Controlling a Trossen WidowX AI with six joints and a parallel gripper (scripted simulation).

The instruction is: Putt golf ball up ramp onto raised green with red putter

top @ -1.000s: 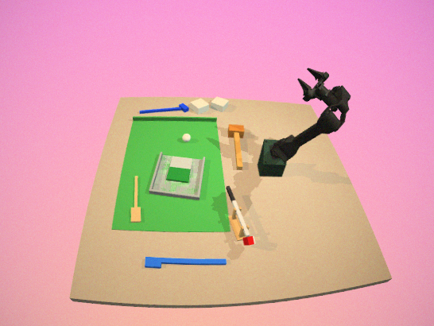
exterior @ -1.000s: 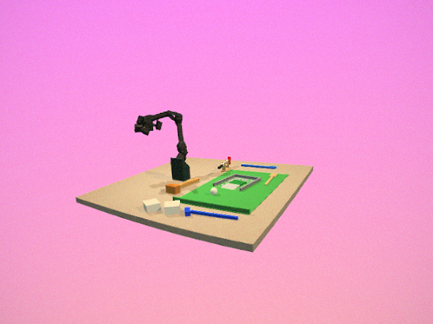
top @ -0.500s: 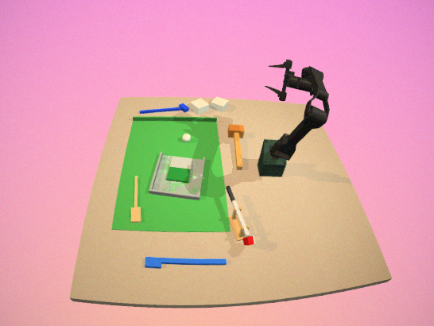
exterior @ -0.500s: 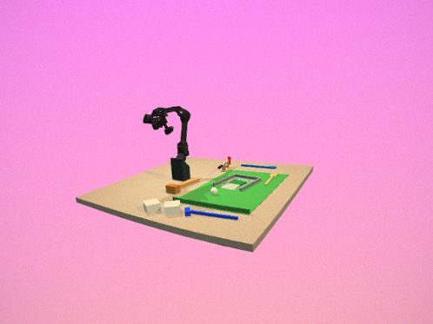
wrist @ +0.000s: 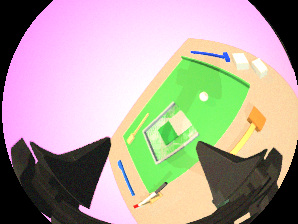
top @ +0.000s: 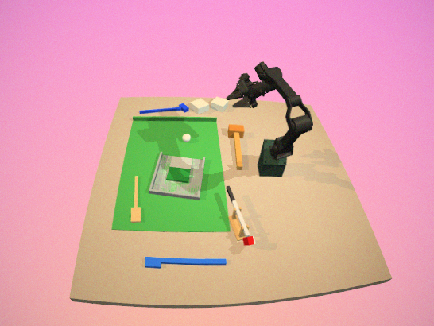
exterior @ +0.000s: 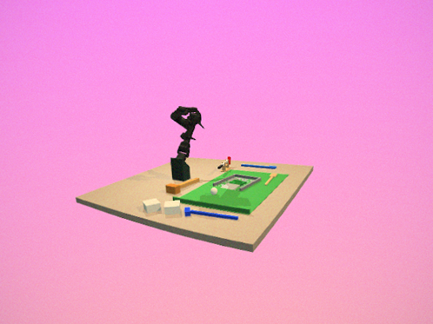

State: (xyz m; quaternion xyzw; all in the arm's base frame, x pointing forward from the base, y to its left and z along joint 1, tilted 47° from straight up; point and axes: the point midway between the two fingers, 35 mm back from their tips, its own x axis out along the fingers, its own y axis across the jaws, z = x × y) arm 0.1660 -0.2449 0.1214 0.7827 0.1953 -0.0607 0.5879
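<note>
My gripper tip is now 36 cm to the right of the red putter and 28 cm above it. Also, from my gripper tip: white golf ball 15 cm ahead, 17 cm to the right, 32 cm below.
</note>
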